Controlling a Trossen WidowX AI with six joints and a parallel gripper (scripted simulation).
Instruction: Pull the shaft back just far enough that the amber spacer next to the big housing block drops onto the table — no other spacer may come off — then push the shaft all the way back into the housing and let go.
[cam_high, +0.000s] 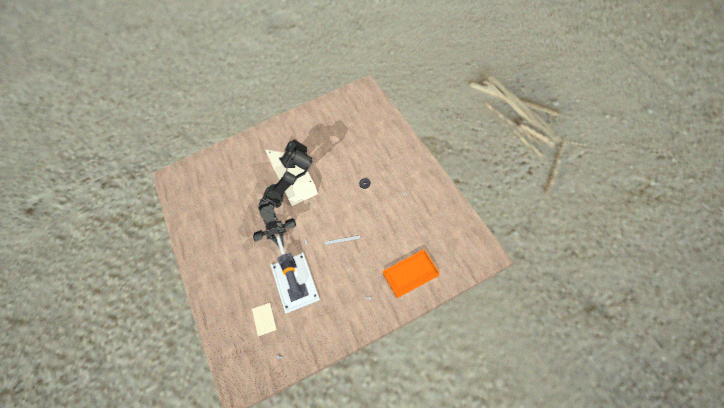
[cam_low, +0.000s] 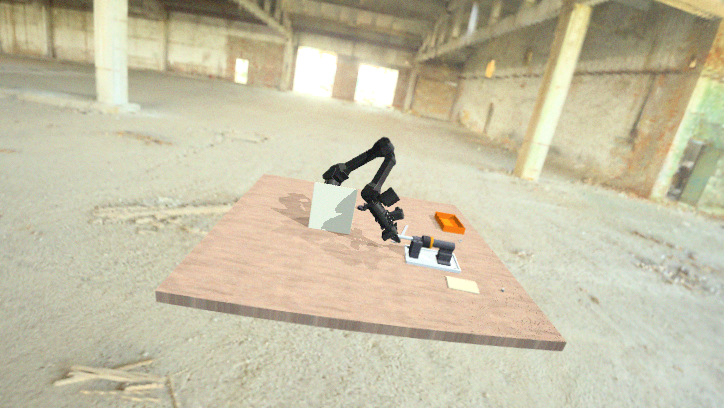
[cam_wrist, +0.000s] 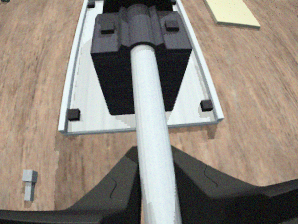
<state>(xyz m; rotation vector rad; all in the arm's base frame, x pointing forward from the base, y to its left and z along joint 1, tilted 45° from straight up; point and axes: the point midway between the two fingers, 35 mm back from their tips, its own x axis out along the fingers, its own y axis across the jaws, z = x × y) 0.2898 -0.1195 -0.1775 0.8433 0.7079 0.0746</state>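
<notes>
My gripper tip is now 40 mm short of the shaft, 10 mm to the left of it and 20 mm below it. Round my gripper tip: amber spacer: 130 mm ahead, 30 mm to the right, 20 mm above; then dark spacer: 90 mm ahead, 20 mm to the right, 20 mm above; then grey rod: 100 mm ahead, 240 mm to the left, 50 mm below.
</notes>
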